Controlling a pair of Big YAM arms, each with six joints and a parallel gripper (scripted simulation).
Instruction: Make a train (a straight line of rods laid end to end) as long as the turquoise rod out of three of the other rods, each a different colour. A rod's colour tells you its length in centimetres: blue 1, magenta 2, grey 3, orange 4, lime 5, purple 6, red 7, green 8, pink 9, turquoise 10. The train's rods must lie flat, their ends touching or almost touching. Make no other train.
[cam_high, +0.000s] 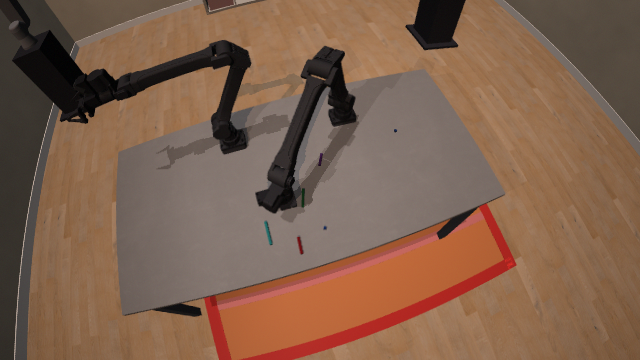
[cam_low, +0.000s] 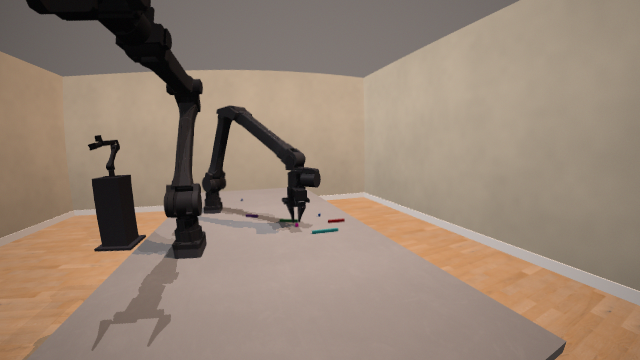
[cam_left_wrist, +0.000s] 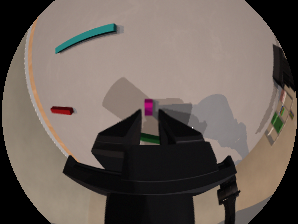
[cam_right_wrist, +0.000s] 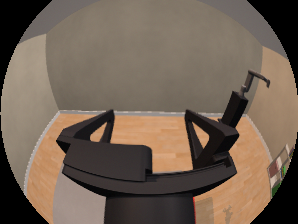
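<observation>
Now: the magenta rod 2 cm below my left hand. The rest, counted from my left hand: turquoise rod: 11 cm to the right, 9 cm ahead, 2 cm below; then red rod: 17 cm ahead, 2 cm below; then green rod: 7 cm to the left, 2 cm below, 2 cm behind.
</observation>
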